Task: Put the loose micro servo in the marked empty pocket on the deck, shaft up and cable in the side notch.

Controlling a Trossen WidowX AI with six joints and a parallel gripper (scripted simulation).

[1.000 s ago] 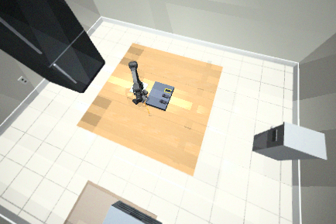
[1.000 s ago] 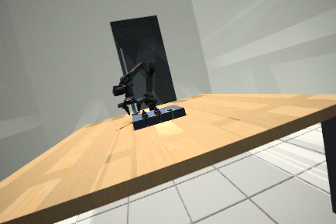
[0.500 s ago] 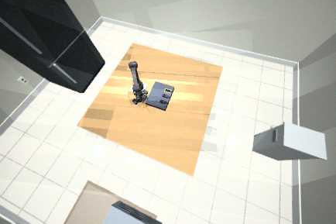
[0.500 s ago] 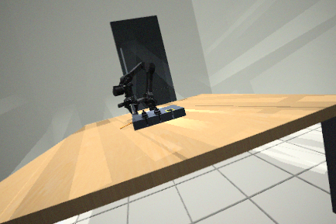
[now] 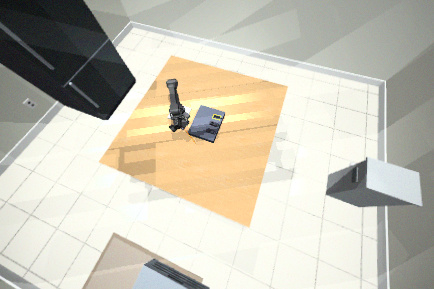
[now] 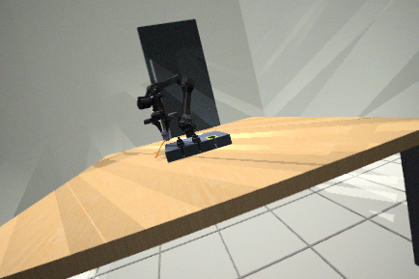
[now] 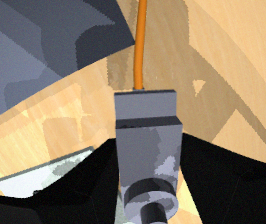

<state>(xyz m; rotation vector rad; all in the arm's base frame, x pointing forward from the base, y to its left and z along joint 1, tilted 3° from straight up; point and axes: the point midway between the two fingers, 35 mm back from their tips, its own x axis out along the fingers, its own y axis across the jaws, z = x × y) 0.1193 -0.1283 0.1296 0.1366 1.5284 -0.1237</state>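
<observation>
The dark robot deck is 15 cm to the left of my gripper tip, 10 cm ahead of it and 8 cm below it.
</observation>
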